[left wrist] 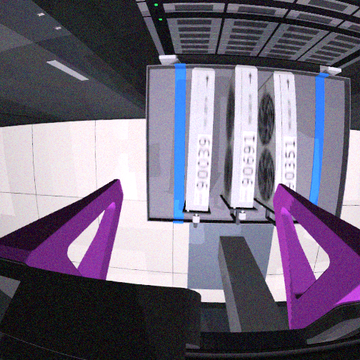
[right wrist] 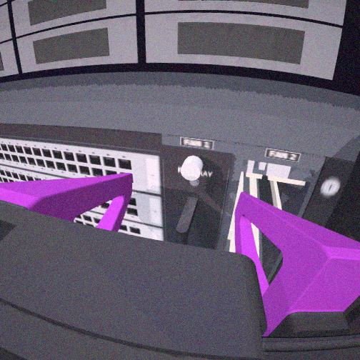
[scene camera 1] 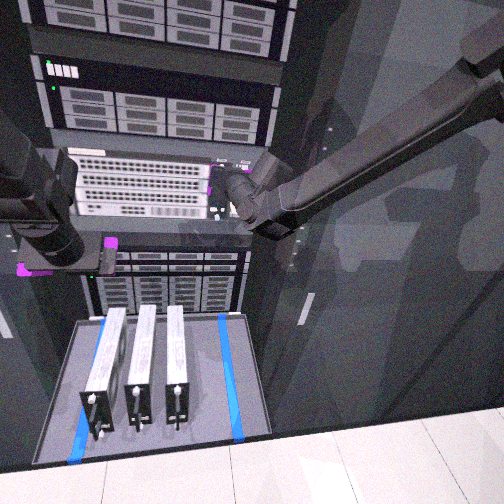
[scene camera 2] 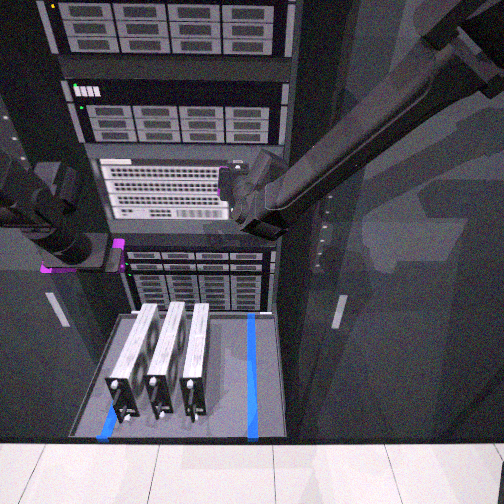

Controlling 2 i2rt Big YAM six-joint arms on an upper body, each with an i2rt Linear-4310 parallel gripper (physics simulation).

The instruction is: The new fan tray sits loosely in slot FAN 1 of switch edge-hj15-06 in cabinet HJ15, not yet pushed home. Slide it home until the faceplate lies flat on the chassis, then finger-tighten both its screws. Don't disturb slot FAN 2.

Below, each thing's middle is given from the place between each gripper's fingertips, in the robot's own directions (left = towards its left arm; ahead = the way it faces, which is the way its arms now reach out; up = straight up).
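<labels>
From my left hand, the grey tray (scene camera 1: 209, 419) is 14 cm to the right of it, 3 cm ahead of it and 41 cm below it. If you count from my right hand instead, the grey tray is 14 cm to the left of that hand, 20 cm behind it and 52 cm below it.
</labels>
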